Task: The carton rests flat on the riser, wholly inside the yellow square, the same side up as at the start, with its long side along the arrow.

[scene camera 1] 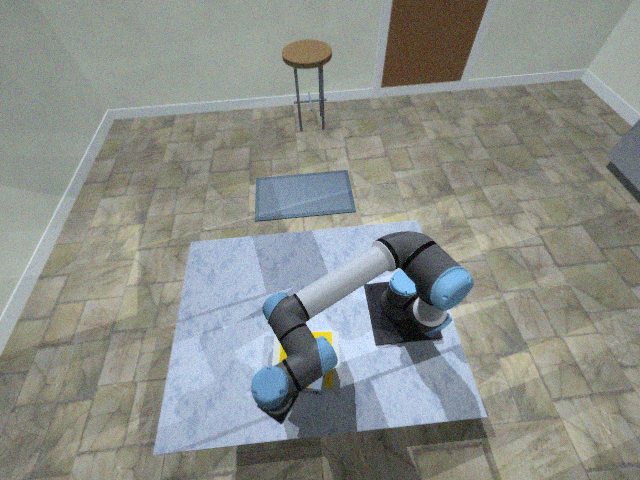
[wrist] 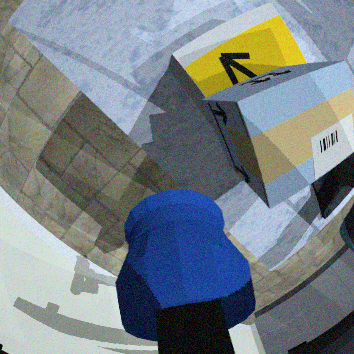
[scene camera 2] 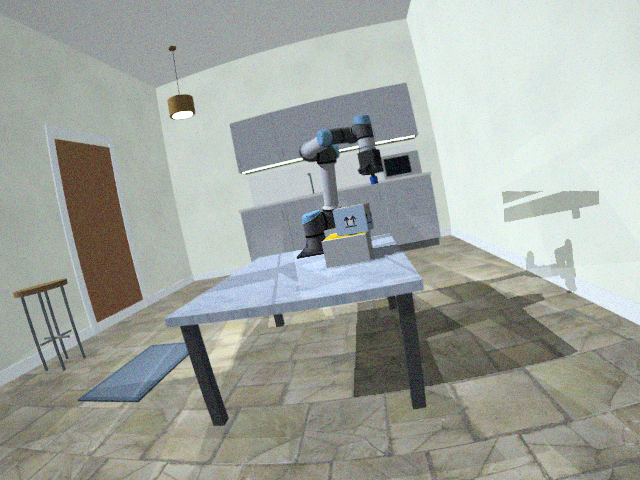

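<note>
The light-blue carton with a tan band (scene camera 2: 353,219) (wrist: 290,130) rests upright on the grey riser (scene camera 2: 347,251) (wrist: 227,35), its up-arrows pointing up in scene camera 2. Part of the yellow square (scene camera 1: 328,379) (scene camera 2: 336,236) (wrist: 292,45) shows beside it, with the black arrow (wrist: 242,69). The carton's far edges are hidden, so I cannot tell whether it is wholly inside the square or along the arrow. My blue suction cup (scene camera 2: 373,180) (wrist: 174,197) is off and empty, above and to one side of the carton. In scene camera 1 the arm hides the cup and most of the carton.
The riser stands on the marble table (scene camera 1: 222,289) (scene camera 2: 289,289), near the arm's dark base plate (scene camera 1: 379,330). A round stool (scene camera 1: 307,53) (scene camera 2: 41,287) and a blue floor mat (scene camera 1: 305,196) (scene camera 2: 136,372) are beyond the table. Grey kitchen cabinets (scene camera 2: 320,129) are behind the arm.
</note>
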